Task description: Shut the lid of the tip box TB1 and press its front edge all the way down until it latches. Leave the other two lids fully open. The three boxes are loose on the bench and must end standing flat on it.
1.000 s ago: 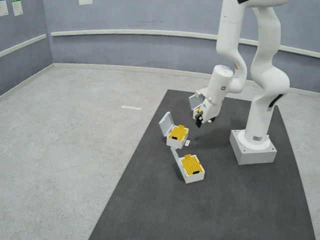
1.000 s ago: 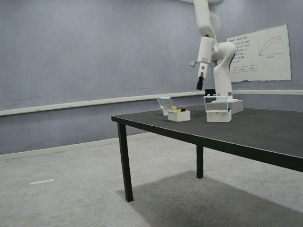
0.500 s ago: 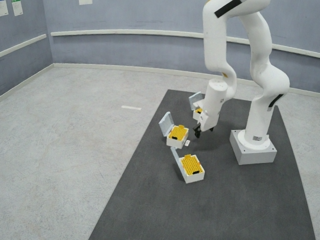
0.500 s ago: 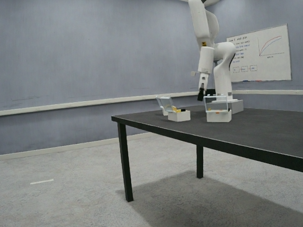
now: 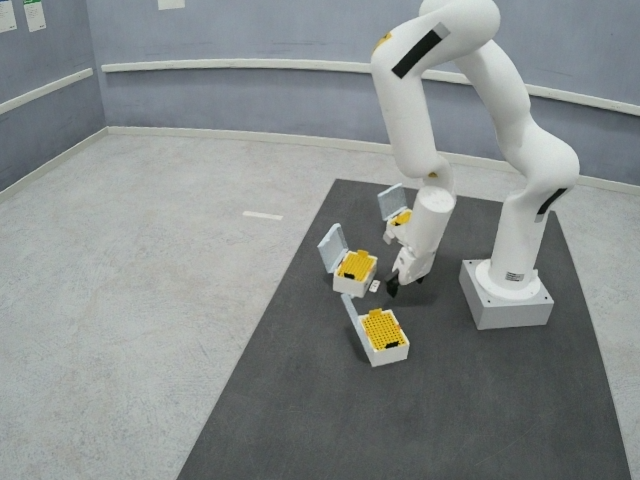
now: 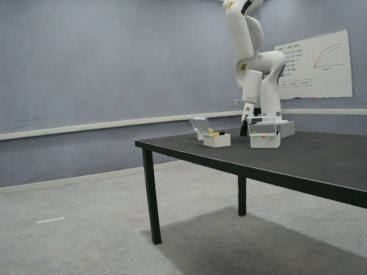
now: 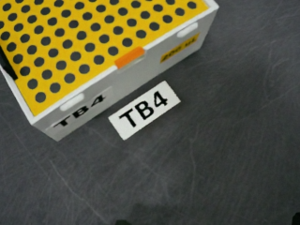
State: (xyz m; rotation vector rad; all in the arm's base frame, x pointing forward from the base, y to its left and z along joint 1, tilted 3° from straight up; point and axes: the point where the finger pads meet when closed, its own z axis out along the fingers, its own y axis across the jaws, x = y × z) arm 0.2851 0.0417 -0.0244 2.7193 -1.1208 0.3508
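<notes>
Right now my hand is 80 mm short of the white label, 50 mm above it and 40 mm to the left of it. Round my hand: lid: 360 mm to the right, 70 mm ahead, 50 mm above.
</notes>
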